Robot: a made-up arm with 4 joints.
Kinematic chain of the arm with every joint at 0, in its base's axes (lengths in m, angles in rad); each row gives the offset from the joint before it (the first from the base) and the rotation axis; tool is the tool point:
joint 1: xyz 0 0 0.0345 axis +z
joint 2: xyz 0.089 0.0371 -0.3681 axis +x
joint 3: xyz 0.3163 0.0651 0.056 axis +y
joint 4: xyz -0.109 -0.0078 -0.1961 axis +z
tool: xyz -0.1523 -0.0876 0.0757
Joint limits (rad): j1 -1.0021..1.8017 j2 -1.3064..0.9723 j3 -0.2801..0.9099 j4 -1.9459..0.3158
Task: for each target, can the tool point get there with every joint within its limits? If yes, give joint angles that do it. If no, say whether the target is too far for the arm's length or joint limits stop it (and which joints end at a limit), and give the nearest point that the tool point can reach.
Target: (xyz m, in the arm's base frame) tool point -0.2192 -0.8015 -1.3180
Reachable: no: too far | nearest point 0.1698 -0.2584 -0.5820 | short by 0.994 m
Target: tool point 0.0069 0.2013 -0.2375
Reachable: yes | joints 0.6473 0.6483 0.2564 -1.0990
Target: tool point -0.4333 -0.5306 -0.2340
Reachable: no: joint limits stop it (at a limit: joint 1, joint 2, joint 3) | nearest point -0.0309 -0.2083 -0.2768 | short by 0.517 m
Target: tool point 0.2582 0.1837 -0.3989
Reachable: yes | joints -0.3416 -0.7011 0.7265 -1.6005
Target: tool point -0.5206 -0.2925 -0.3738
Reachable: no: joint limits stop it (at a limit: joint 1, joint 3) | nearest point -0.2948 0.0784 -0.3510 | short by 0.435 m
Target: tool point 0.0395 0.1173 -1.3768
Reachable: no: too far | nearest point 0.0898 0.2666 -0.5808 | short by 0.811 m
